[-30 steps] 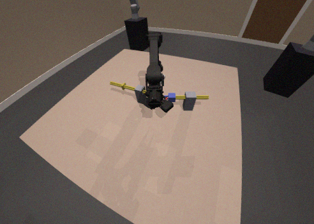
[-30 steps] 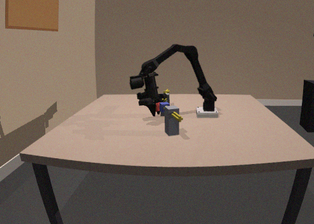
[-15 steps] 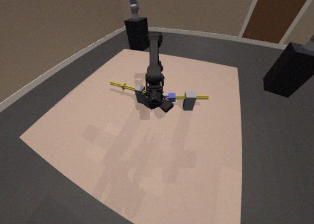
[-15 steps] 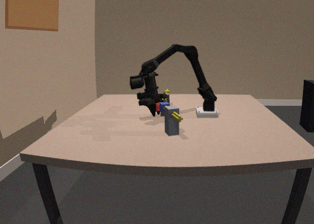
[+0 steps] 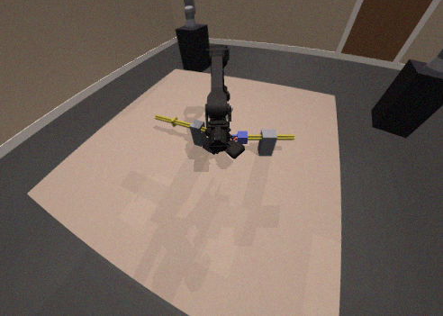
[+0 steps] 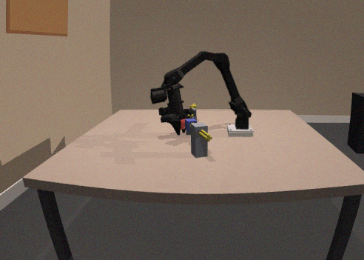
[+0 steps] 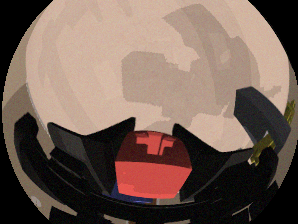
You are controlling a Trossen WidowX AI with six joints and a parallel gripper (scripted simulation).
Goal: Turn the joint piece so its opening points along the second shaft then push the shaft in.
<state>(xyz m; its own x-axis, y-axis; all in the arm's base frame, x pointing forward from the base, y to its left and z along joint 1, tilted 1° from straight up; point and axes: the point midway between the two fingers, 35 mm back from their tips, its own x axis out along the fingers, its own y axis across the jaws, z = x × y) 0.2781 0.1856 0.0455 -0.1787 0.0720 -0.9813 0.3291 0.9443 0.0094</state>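
Now: the red joint piece 10 mm behind my gripper tip and 50 mm above it.
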